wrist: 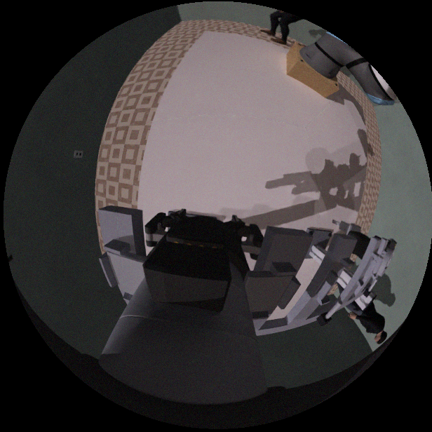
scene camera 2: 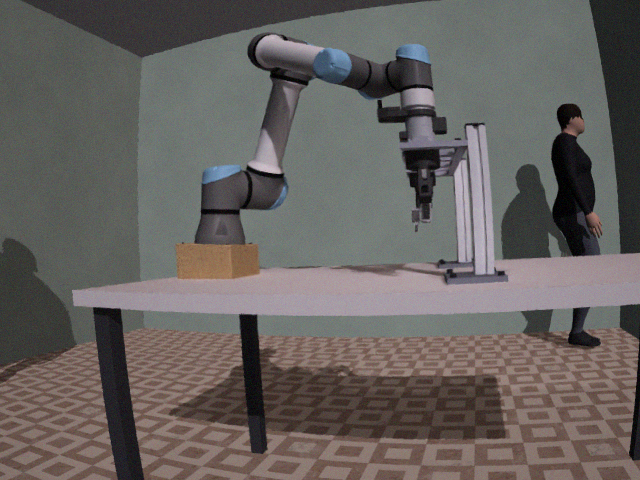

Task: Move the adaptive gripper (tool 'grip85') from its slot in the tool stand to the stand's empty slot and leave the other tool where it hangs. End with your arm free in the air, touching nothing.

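Places are measured from the arm's base along level axes (x ahead, y left, z up), in centimetres.
Pixels of known places: arm's base at its link origin: (scene camera 2: 219, 243).
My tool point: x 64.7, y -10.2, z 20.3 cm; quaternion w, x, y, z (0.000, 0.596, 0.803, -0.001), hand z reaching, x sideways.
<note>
Ahead of a thing's pixels: the offset from my tool point to its top centre. "pt": to the spot under its first point. Level surfaces: height alone.
The adaptive gripper (scene camera 2: 424, 211) (wrist: 205, 222) is on my arm, pointing down, its fingers spread open with nothing between them. Its dark body is at the outer end of the tool stand (scene camera 2: 483, 206) (wrist: 285, 245). In the wrist view it lies between two grey holder plates, one on each side. In the scene view its upper part is level with the top plates. Whether it bears on them cannot be told. The other tool @(pt dx -12.0, dy +30.6, dz -14.9 cm) (scene camera 2: 415, 215) (wrist: 359, 242) hangs farther along the stand, mostly hidden behind the adaptive gripper in the scene view.
The stand's uprights and dark feet @(pt dx +12.2, dy -8.8, dz -28.9 cm) (scene camera 2: 476, 277) stand on the table @(dz -30.0 cm) (scene camera 2: 310, 289) (wrist: 235, 115). The arm's base sits on a wooden block (scene camera 2: 217, 260) (wrist: 310, 75) at the other side. A person (scene camera 2: 571, 175) (wrist: 370, 317) stands beyond the table, behind the stand.
</note>
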